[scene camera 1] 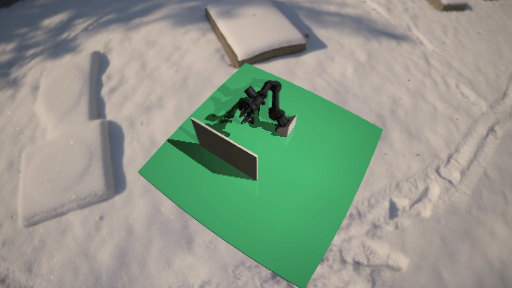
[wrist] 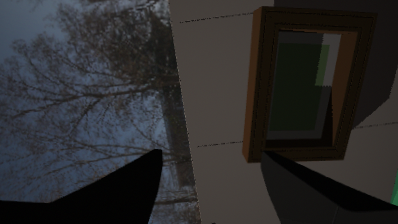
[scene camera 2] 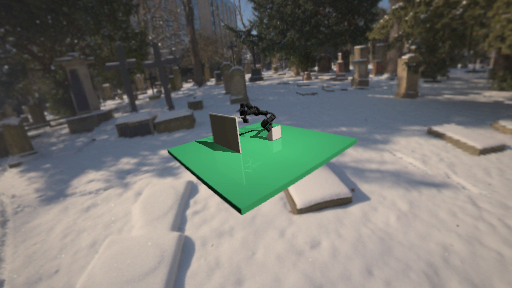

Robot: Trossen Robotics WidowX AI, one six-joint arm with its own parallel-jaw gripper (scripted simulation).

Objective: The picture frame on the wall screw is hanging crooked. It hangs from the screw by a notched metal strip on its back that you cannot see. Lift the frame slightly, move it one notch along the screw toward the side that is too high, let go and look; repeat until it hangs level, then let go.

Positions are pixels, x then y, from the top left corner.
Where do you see a wall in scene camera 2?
At 225, 132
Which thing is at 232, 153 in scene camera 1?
A wall.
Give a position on a wall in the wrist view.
213, 52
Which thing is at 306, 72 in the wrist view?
A picture frame.
